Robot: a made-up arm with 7 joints.
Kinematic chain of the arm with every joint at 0, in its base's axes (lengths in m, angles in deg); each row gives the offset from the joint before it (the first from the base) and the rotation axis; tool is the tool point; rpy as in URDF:
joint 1: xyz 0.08 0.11 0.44 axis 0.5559 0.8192 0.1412
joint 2: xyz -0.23 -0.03 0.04 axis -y
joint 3: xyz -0.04 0.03 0 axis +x
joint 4: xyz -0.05 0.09 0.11 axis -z
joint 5: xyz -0.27 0.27 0 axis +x
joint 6: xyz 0.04 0 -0.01 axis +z
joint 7: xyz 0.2 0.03 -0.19 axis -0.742 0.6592 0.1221
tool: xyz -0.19 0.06 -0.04 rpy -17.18 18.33 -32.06
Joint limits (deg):
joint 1: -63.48..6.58
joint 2: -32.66..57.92
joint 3: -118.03..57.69
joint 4: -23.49..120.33
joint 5: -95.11..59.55
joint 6: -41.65..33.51
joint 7: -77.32..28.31
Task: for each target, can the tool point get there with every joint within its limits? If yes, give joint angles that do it. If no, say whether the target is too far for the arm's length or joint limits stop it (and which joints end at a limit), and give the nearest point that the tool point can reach.
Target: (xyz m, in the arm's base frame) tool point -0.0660 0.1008 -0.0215
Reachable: yes | joints -56.82 16.80 -9.91 -9.33 -57.68 -25.20 -25.75
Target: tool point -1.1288 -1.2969 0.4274
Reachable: no: too far | nearest point -0.7048 -0.2897 0.3866 | short by 1.094 m
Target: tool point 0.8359 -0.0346 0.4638
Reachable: no: joint limits stop it (at a limit: joint 1, joint 2, joint 5, joint 6, joint 7) | nearest point 0.6642 -0.0168 0.4164 | short by 0.179 m
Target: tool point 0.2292 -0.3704 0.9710
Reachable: no: joint limits stop it (at a limit: joint 1, joint 2, joint 3, joint 6, joint 7) | nearest point 0.2217 -0.2316 0.7790 | short by 0.237 m
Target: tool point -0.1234 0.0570 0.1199
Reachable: yes | joints -22.72 -2.20 -59.75 62.46 -56.84 -19.51 -52.96
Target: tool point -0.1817 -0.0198 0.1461
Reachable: yes | joints -3.15 33.49 -84.35 17.10 -58.66 -8.19 -41.78
